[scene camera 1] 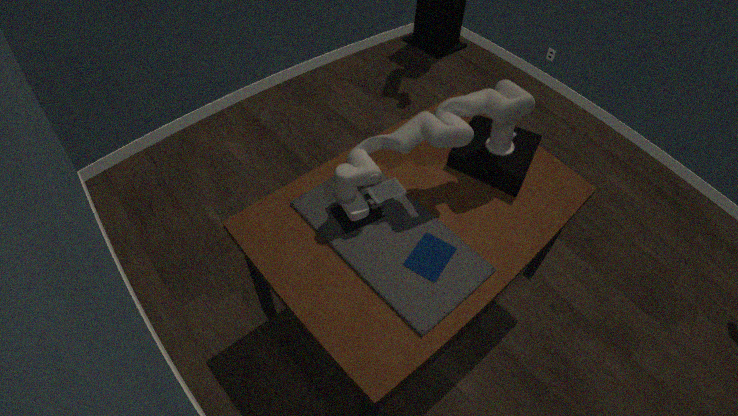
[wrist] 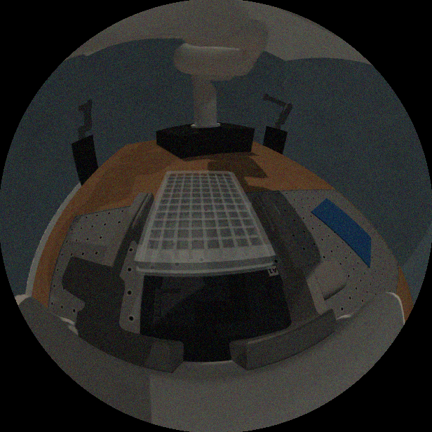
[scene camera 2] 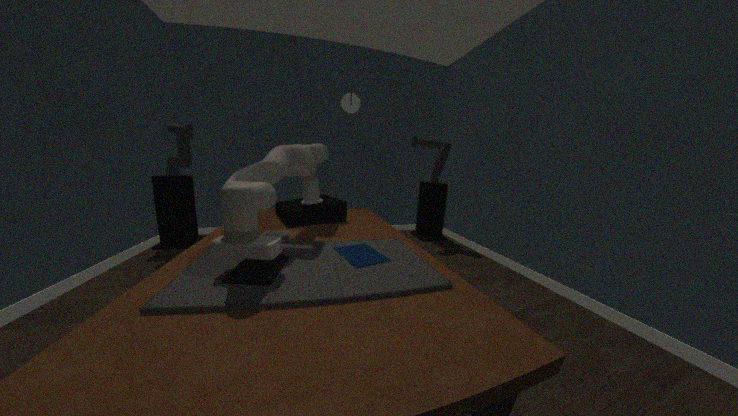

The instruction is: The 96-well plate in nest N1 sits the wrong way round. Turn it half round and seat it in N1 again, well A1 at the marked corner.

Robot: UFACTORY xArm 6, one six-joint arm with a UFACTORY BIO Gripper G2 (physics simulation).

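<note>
The clear 96-well plate point(wrist: 205, 215) is held between the two long fingers of my gripper point(wrist: 202, 210), which is shut on its long sides. It looks level. In scene camera 1 a pale slab, likely the plate point(scene camera 1: 387, 190), shows beside the wrist. Nest N1 point(scene camera 1: 347, 223) point(scene camera 2: 253, 272) point(wrist: 215, 310) is the black block below the wrist. In the wrist view its near part shows past the plate's near edge; the far part is hidden. A small A1 label point(wrist: 272, 271) shows by the plate's near right corner. The plate's height over the nest and its own A1 mark are hard to tell.
The nest stands on a grey perforated board point(scene camera 1: 372, 258) point(scene camera 2: 330, 284) on the wooden table point(scene camera 1: 310, 273) point(scene camera 2: 310, 351). A blue square pad point(scene camera 1: 429, 257) point(scene camera 2: 361, 255) point(wrist: 345, 230) lies on the board. The arm's black base block point(scene camera 1: 490, 160) point(scene camera 2: 312, 211) point(wrist: 205, 140) stands at the table's far end.
</note>
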